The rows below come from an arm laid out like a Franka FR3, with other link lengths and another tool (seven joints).
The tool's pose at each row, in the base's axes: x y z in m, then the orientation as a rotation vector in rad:
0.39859, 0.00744, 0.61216, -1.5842, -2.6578, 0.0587
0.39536, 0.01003, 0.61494, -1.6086, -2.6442, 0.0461
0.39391, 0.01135, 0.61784, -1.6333, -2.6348, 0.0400
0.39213, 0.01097, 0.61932, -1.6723, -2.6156, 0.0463
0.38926, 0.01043, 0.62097, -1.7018, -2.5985, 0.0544
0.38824, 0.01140, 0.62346, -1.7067, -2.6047, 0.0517
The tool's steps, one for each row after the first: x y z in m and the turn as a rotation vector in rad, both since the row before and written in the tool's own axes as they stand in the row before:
0.00387, -0.00176, -0.00260, -0.0076, 0.0041, 0.0179
0.00191, -0.00082, -0.00282, -0.0061, -0.0016, 0.0167
0.00048, -0.00183, -0.00139, 0.0007, -0.0054, 0.0280
0.00074, -0.00290, -0.00151, 0.0032, -0.0038, 0.0220
0.00132, -0.00067, -0.00245, -0.0058, -0.0055, 0.0006

